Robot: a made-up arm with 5 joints.
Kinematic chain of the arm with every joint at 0, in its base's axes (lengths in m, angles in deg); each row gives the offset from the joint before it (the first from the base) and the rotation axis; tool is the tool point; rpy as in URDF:
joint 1: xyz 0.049 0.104 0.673 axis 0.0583 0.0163 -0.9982
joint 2: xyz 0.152 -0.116 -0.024 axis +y
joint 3: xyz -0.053 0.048 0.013 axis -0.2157 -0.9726 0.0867
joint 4: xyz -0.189 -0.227 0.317 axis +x
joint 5: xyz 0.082 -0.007 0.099 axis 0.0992 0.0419 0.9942
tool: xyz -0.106 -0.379 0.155 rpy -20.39 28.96 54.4
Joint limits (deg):
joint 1: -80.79..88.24
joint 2: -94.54..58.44
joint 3: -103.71..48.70
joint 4: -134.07..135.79
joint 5: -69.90..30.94
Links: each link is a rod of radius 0.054 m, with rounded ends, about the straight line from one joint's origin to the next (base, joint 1, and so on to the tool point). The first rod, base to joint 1, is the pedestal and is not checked.
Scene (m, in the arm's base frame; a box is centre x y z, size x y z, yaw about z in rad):
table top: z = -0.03
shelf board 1: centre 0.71 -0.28 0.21 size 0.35 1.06 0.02 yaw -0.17
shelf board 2: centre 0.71 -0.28 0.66 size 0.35 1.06 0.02 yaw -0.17
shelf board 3: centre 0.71 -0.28 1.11 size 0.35 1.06 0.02 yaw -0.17
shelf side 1: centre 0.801 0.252 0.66 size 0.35 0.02 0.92 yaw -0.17
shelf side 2: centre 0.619 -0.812 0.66 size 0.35 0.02 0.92 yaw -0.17
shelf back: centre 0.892 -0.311 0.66 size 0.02 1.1 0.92 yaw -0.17
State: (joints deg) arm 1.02 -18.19 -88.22 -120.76 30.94
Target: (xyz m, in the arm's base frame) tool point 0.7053 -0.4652 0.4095
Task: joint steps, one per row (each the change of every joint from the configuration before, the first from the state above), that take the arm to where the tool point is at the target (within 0.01 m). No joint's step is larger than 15 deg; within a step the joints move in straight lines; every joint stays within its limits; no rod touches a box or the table.
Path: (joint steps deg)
1: 13.81 2.66 0.30 -0.85 0.00
2: 13.81 2.65 0.31 -0.86 0.00
3: 13.82 2.66 0.30 -0.85 0.00
4: 13.81 2.65 0.30 -0.86 0.00
5: 13.81 2.66 0.31 -0.85 0.00
6: -8.42 10.05 -8.51 1.46 0.00
7: -8.42 10.05 -8.50 1.46 0.00
8: -10.90 -1.60 0.00 13.16 -1.52
9: -10.91 -1.59 0.00 13.15 -1.52
10: -10.90 -1.60 0.00 13.15 -1.52
11: -10.90 -1.60 0.00 13.16 -1.52

